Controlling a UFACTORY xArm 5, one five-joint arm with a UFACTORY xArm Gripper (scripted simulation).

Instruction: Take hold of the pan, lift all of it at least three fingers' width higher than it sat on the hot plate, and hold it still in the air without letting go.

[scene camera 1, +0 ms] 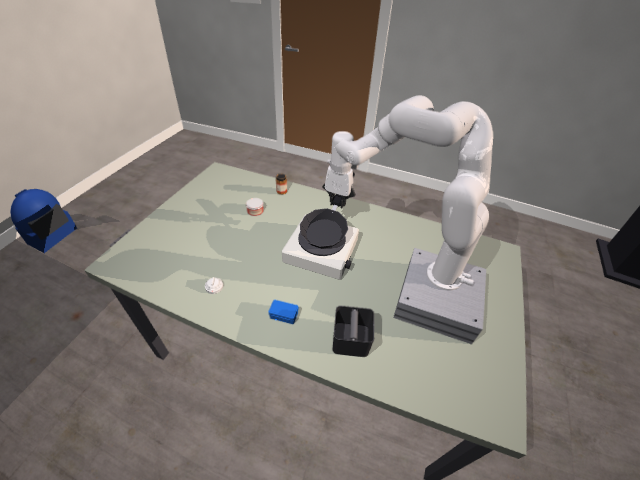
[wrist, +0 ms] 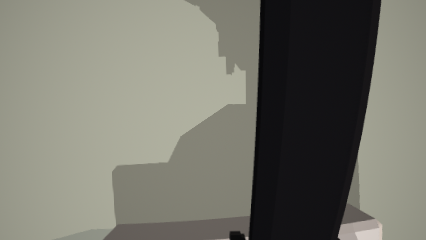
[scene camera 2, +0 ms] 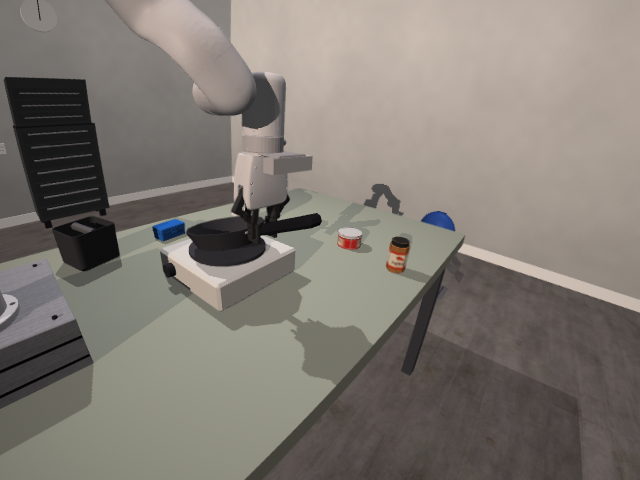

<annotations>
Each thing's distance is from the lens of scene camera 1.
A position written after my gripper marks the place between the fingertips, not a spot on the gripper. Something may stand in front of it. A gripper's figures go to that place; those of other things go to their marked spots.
my gripper (scene camera 1: 337, 205): 1.33 m
black pan (scene camera 1: 323, 228): 1.28 m
black bin (scene camera 1: 349, 320): 1.11 m
The marked spots on the black pan and the black bin are 0.38 m apart.
</annotations>
